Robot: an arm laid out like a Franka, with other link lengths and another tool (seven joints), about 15 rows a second.
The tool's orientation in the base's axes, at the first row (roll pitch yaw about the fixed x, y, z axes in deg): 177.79, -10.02, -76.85
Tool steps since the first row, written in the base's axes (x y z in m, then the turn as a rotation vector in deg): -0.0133, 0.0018, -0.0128, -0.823, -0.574, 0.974; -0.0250, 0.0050, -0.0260, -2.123, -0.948, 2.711; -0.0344, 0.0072, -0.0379, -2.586, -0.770, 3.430; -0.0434, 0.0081, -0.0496, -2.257, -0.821, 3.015; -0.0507, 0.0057, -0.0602, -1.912, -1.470, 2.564; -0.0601, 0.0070, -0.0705, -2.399, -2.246, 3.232; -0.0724, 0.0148, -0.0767, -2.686, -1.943, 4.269; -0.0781, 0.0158, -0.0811, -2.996, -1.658, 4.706; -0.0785, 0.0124, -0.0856, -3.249, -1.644, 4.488
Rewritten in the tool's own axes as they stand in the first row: -0.0069, 0.0121, 0.0122, 0.536, 0.966, -0.858; -0.0149, 0.0223, 0.0246, 0.905, 2.381, -2.503; -0.0212, 0.0305, 0.0359, 0.756, 2.821, -3.243; -0.0261, 0.0386, 0.0473, 0.806, 2.495, -2.825; -0.0273, 0.0459, 0.0581, 1.427, 2.285, -2.265; -0.0324, 0.0543, 0.0680, 2.179, 2.957, -2.785; -0.0438, 0.0644, 0.0727, 2.004, 3.209, -3.860; -0.0468, 0.0695, 0.0768, 1.738, 3.465, -4.342; -0.0444, 0.0705, 0.0819, 1.629, 3.700, -4.130
